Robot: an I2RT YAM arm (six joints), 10 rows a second.
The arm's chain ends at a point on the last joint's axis. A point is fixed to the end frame.
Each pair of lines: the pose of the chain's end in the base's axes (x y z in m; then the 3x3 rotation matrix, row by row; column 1 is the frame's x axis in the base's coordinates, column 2 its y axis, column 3 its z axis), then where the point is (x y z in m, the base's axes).
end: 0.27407 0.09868 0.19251; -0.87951 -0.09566 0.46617; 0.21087 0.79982 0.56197; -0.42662 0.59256 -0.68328
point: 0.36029 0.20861 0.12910
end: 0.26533 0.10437 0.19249; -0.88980 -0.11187 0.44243; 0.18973 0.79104 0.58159; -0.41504 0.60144 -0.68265
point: 0.34768 0.21732 0.12925
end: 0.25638 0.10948 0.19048; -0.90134 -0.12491 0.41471; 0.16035 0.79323 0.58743; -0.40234 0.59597 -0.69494
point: 0.33445 0.22412 0.12490
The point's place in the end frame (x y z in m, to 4 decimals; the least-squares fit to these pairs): -0.0256 0.0421 0.1453
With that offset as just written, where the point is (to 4 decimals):
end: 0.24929 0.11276 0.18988; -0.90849 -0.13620 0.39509; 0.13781 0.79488 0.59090; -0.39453 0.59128 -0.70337
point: 0.3242 0.2286 0.1227
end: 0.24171 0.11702 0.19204; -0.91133 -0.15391 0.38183; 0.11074 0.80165 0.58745; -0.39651 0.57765 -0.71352
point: 0.3140 0.2333 0.1228
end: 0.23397 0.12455 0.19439; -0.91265 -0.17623 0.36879; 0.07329 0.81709 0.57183; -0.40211 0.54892 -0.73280
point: 0.3035 0.2402 0.1213
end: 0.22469 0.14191 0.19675; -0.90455 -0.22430 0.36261; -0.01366 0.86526 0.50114; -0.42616 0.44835 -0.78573
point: 0.2911 0.2515 0.1124
